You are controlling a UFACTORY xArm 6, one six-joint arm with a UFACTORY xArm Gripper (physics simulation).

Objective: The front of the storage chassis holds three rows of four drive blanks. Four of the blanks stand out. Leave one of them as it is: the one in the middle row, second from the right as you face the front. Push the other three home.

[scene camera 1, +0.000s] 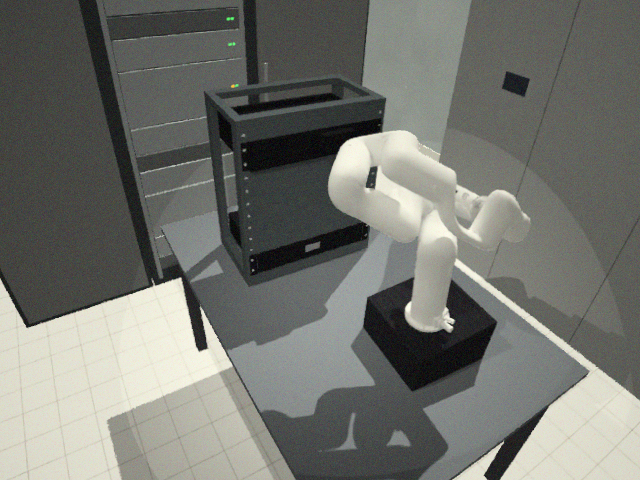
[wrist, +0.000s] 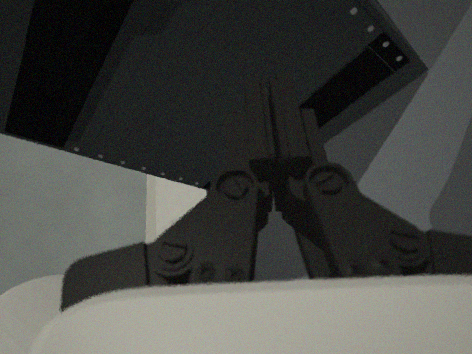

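The dark storage chassis shows as a black band (scene camera 1: 297, 148) (wrist: 65, 70) across the upper front of a dark grey rack frame (scene camera 1: 310, 109). Its single drive blanks cannot be told apart in either view, so which stand out cannot be seen. My gripper (wrist: 265, 107) is shut and empty. In the wrist view its fingertips show against the plain grey front panel (scene camera 1: 289, 201) (wrist: 165, 75), beside the black band; the gap to the panel cannot be judged. In the scene view the gripper is hidden behind the white arm.
A black strip (scene camera 1: 284, 258) (wrist: 350, 82) crosses the rack's lower front and bears a small pale label (scene camera 1: 312, 246). The rack stands on the grey table (scene camera 1: 330, 361). My arm's black base block (scene camera 1: 429, 361) stands in front of it. A tall cabinet (scene camera 1: 175, 98) stands behind.
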